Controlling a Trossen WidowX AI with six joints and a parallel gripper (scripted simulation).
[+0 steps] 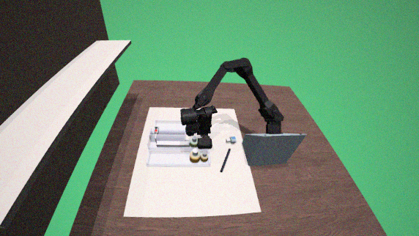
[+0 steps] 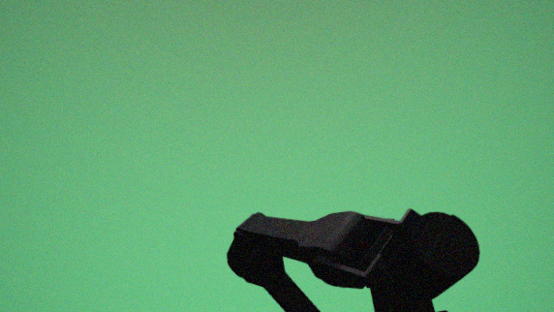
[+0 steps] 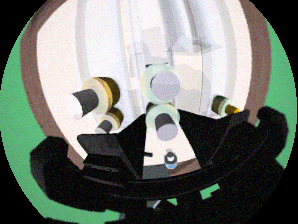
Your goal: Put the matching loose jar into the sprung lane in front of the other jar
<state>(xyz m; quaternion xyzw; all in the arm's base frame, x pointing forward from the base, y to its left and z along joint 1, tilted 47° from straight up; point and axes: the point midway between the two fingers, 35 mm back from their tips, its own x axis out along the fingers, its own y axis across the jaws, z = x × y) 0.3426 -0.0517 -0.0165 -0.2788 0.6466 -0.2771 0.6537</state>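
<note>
Now: gripper tip 11 cm past the black stick, 9 cm to the right of it and 2 cm above it. Round my gripper tip: lane rack: 15 cm ahead, 2 cm to the right, 1 cm below; red mark: 23 cm ahead, 4 cm to the right, 4 cm above.
</note>
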